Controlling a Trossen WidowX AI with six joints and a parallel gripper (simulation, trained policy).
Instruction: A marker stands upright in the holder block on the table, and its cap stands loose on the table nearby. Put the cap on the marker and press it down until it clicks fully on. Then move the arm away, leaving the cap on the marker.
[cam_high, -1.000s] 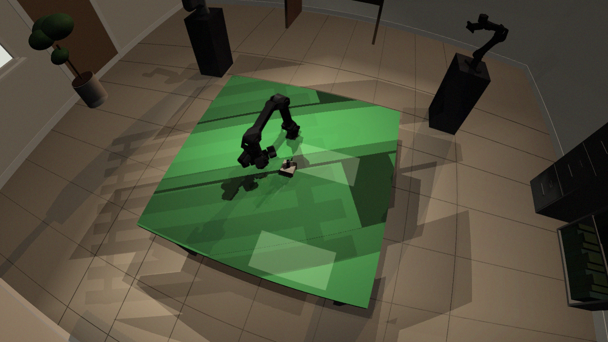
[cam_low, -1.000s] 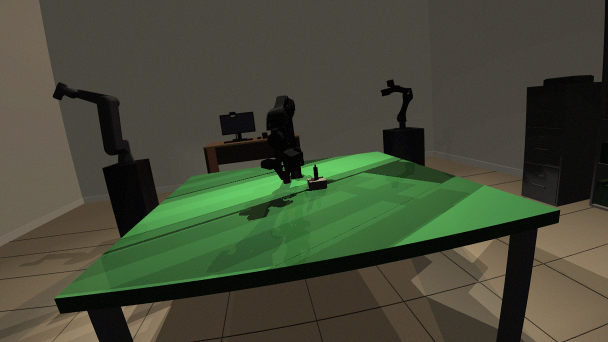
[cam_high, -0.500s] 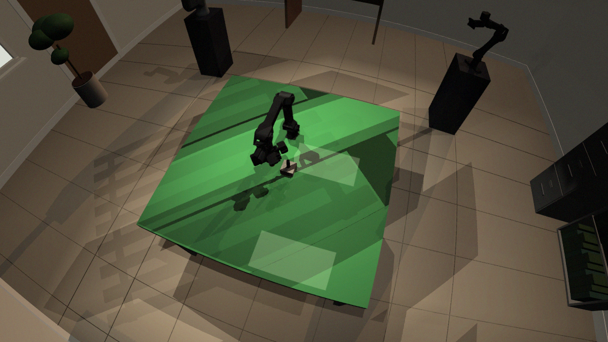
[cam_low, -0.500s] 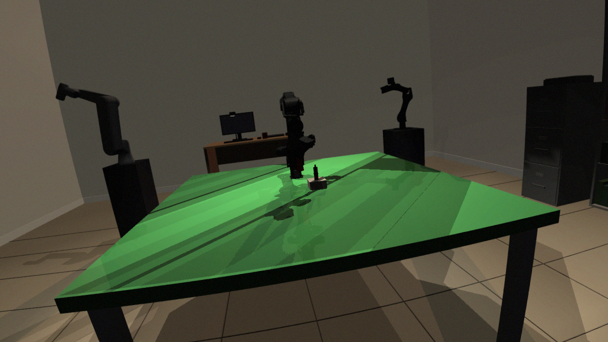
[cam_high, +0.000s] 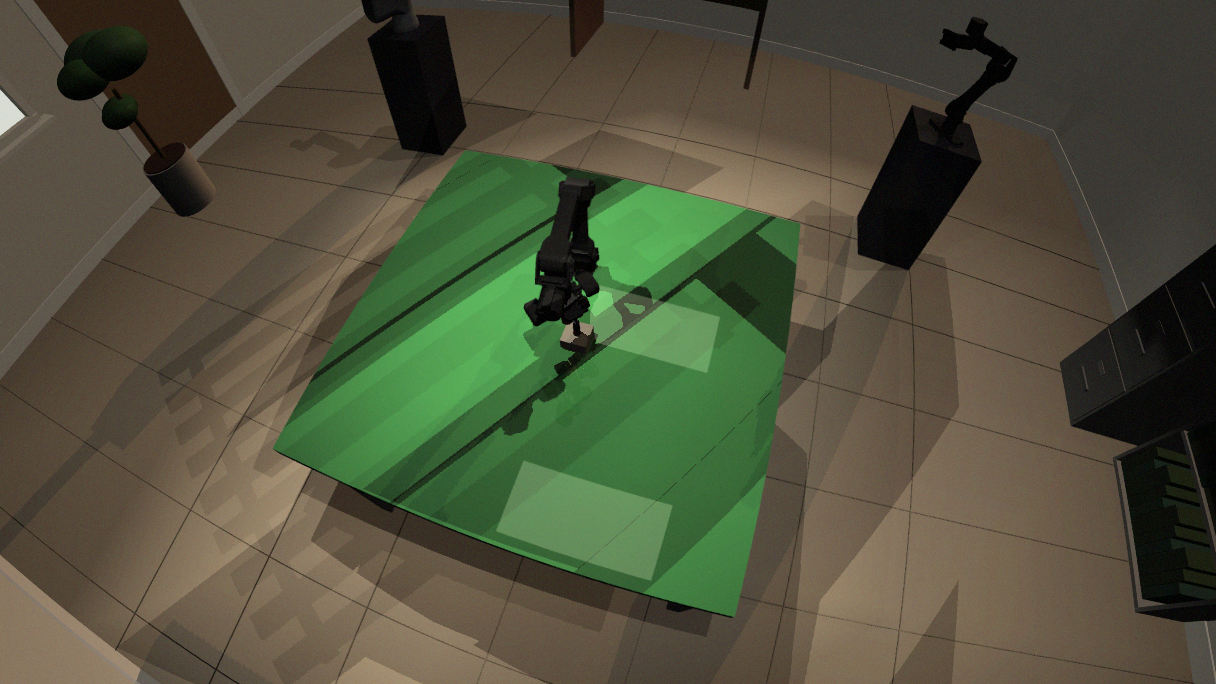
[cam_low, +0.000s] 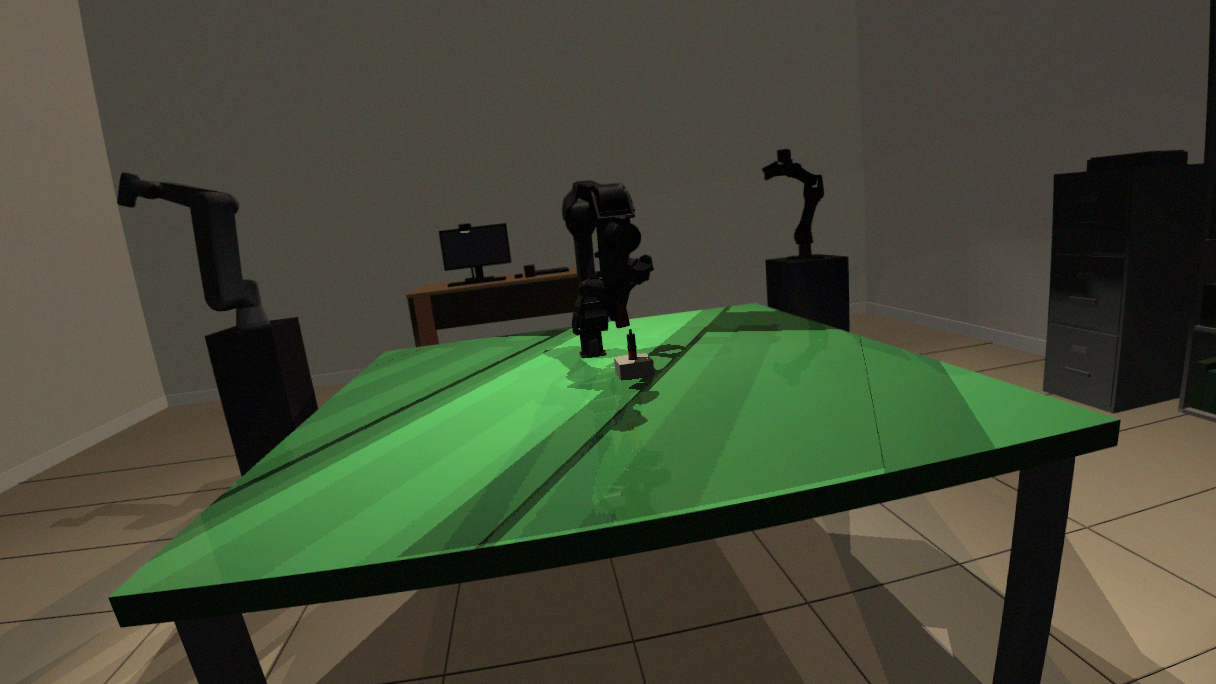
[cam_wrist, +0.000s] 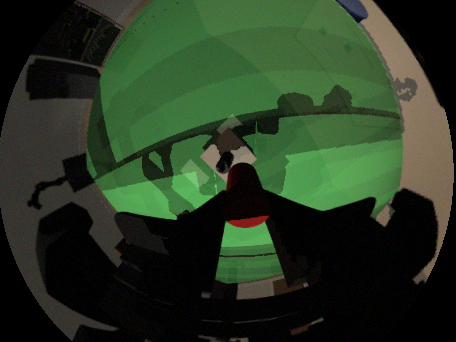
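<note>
Right now my gripper tip is 11 cm above the pale holder block, 3 cm to the right of it and 1 cm past it. From my gripper tip the other things lie so: red cap 1 cm to the left, 1 cm ahead, 1 cm above.
</note>
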